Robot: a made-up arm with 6 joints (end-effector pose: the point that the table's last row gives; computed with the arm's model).
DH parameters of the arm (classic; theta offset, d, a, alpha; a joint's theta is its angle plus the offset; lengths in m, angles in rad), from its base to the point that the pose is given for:
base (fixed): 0 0.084 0 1.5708
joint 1: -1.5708 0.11 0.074 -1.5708
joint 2: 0.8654 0 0.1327 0
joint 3: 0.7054 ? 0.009 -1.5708
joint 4: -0.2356 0 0.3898 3.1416
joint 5: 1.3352 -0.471 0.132 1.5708
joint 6: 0 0.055 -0.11 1.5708
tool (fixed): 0 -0.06 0 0
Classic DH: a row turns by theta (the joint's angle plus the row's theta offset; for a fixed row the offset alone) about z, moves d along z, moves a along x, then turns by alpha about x.
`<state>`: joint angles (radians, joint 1 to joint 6).
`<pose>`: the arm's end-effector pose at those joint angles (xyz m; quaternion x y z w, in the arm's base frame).
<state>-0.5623 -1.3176 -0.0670 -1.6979 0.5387 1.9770</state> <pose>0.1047 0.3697 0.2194 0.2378 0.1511 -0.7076 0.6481</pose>
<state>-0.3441 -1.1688 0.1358 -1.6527 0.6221 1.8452</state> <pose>0.1270 0.2432 0.3558 0.3866 0.1191 -0.7186 0.5657</pose>
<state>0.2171 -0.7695 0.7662 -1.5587 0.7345 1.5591</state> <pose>-0.0245 -0.2622 0.4624 0.7067 0.2547 -0.5755 0.3233</pose>
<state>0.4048 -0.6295 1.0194 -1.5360 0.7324 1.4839</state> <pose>-0.0454 -0.4384 0.3597 0.7682 0.3637 -0.4548 0.2657</pose>
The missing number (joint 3, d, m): -0.317
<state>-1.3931 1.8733 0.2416 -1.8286 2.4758 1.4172</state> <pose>-0.3746 -0.4705 0.0638 0.4734 0.1460 0.4161 0.7625</pose>
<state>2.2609 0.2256 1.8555 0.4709 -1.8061 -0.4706</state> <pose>0.2859 -0.5079 -0.3146 0.1323 0.3669 -0.5692 0.7238</pose>
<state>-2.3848 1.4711 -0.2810 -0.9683 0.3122 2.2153</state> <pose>0.0737 -0.5590 -0.2016 -0.4060 -0.2721 0.5310 0.6922</pose>
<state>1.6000 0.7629 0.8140 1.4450 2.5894 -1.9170</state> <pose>0.1204 -0.3652 -0.4509 0.5286 -0.6539 -0.4710 0.2667</pose>
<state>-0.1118 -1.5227 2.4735 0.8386 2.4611 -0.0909</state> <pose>-0.4483 -0.3437 0.4339 0.2483 0.3383 -0.6733 0.6087</pose>
